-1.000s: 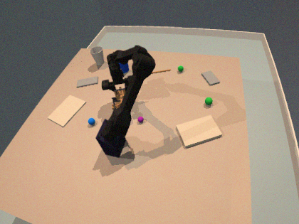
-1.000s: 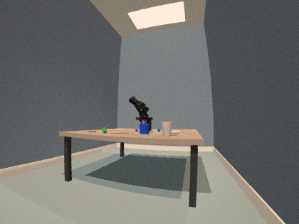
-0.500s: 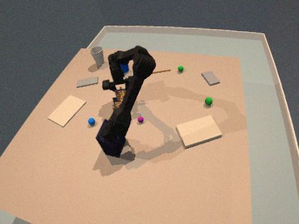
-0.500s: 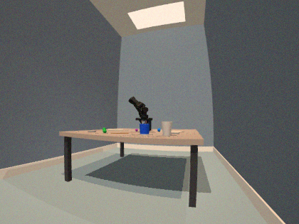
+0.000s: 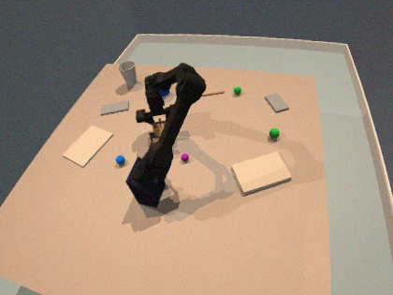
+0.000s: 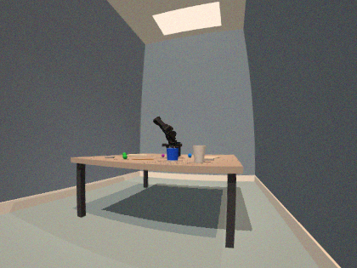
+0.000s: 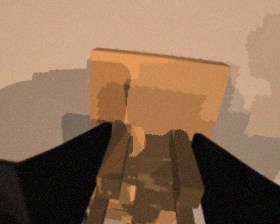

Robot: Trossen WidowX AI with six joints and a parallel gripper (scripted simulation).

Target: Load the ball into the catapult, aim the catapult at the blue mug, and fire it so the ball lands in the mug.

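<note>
The purple ball lies 12 cm behind my gripper tip, 16 cm to the right of it and 2 cm below it. Round my gripper tip: blue ball: 21 cm behind, 11 cm to the left, 2 cm below; then orange catapult: 6 cm behind, 2 cm to the right, 2 cm above; then blue mug: 26 cm ahead, 12 cm to the left, 1 cm below.
</note>
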